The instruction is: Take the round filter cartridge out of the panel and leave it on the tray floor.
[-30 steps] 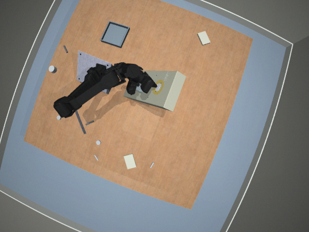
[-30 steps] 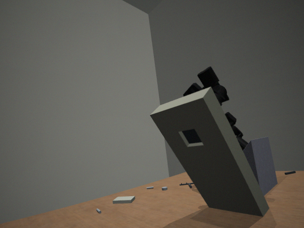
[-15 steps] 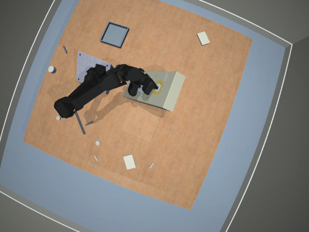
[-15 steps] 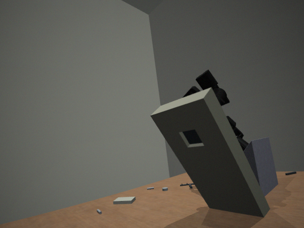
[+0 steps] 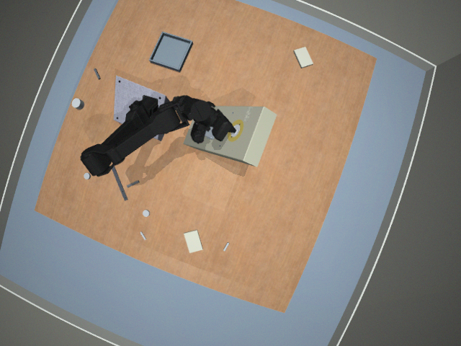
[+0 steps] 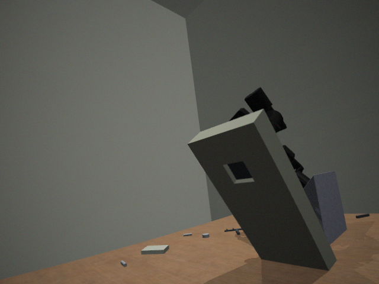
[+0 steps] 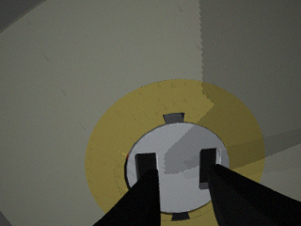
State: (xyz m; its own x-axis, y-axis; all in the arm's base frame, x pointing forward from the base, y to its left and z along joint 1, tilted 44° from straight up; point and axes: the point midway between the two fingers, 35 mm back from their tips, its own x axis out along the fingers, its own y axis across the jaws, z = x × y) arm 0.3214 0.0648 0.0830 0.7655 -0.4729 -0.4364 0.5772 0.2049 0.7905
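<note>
The round white filter cartridge is 20 mm ahead of my gripper tip and 10 mm below it. The rest, counted from my gripper tip: grey-blue tray: 400 mm behind, 300 mm to the left, 280 mm below.
</note>
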